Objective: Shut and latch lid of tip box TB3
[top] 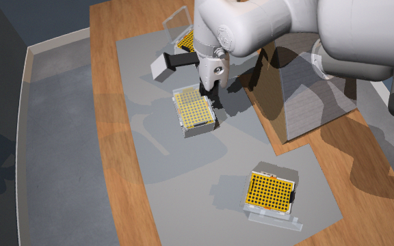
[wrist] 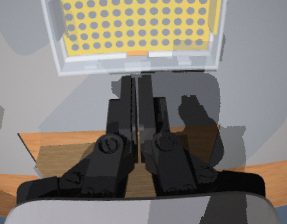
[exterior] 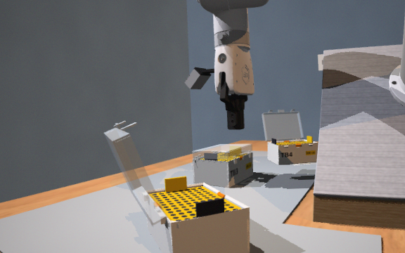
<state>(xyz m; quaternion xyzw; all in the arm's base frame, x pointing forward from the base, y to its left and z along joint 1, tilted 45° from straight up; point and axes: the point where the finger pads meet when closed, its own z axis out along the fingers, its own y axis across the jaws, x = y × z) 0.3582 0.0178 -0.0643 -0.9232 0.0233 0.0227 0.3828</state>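
Now: the yellow insert 8 cm below my hand and 3 cm ahead of it. The rest, counted from my hand: tip box TB4: 26 cm to the right, 7 cm below, 6 cm behind; tip box TB3: 9 cm below, 3 cm ahead.
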